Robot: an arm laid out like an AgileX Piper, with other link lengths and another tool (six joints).
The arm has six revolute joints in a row. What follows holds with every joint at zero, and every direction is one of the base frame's.
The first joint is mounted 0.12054 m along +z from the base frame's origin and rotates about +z.
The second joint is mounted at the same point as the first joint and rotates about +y.
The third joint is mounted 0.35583 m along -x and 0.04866 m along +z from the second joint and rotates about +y.
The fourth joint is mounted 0.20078 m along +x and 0.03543 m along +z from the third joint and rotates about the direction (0.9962, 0, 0.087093).
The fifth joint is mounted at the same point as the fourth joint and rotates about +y.
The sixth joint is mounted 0.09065 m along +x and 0.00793 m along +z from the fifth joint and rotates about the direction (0.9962, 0, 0.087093).
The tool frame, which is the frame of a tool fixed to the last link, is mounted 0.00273 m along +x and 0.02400 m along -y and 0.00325 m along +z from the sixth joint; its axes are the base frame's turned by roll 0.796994, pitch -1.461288 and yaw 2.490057 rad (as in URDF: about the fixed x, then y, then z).
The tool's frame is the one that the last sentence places.
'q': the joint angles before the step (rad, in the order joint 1, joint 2, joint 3, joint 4, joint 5, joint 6). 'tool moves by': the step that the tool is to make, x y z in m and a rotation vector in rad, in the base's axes. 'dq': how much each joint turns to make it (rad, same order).
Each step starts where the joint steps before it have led.
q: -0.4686 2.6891 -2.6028 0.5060 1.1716 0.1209
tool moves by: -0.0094 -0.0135 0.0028 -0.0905 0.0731 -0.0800
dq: -0.0061 -0.0094 -0.0010 -0.1485 0.0006 0.0878
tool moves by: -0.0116 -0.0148 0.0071 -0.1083 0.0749 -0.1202
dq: -0.0045 -0.0145 0.0009 -0.1823 -0.0004 0.1272
